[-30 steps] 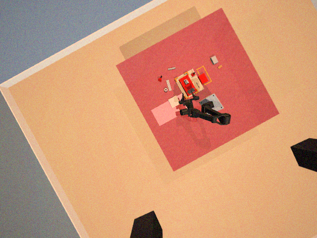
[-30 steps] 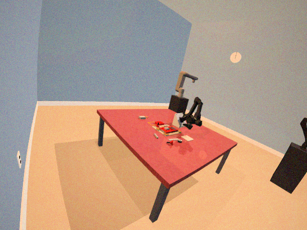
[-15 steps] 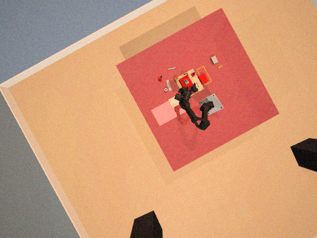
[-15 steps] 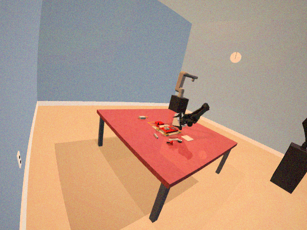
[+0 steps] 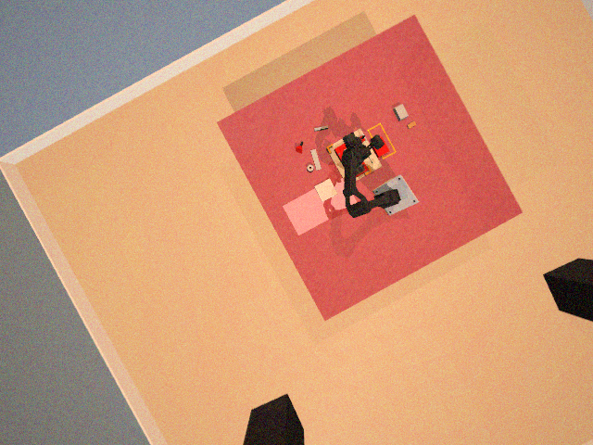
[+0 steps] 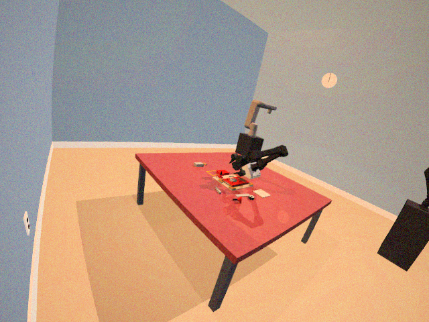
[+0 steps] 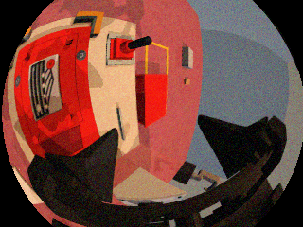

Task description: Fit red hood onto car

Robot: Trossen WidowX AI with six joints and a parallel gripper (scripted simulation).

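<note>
My gripper tip is now 8 cm to the left of the red hood, 7 cm above it and 1 cm short of it. Round my gripper tip: black cylinder: 9 cm ahead, 5 cm below; grey block: 27 cm to the right, 14 cm ahead, 7 cm below; jig: 9 cm to the left, 7 cm below, 3 cm ahead.
</note>
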